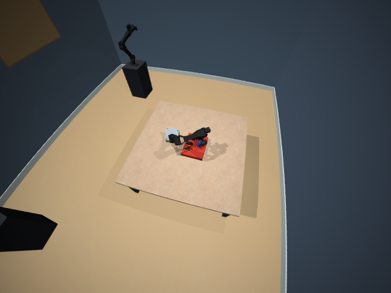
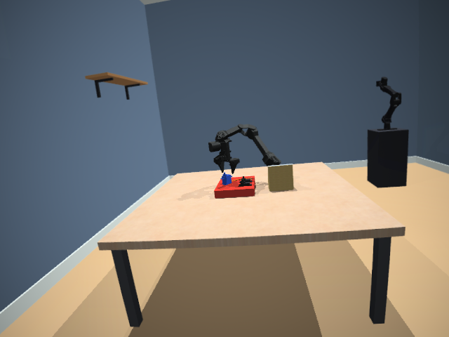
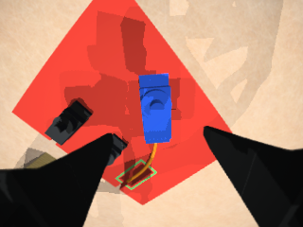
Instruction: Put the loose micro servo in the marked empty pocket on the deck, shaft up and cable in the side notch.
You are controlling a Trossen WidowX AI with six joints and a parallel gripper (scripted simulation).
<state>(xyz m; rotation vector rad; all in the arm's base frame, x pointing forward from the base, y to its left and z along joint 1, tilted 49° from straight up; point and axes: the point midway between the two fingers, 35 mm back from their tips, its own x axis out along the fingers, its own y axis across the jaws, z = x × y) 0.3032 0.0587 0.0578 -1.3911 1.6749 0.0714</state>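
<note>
Now: the red deck 10 mm behind my gripper tip and 90 mm below it.
</note>
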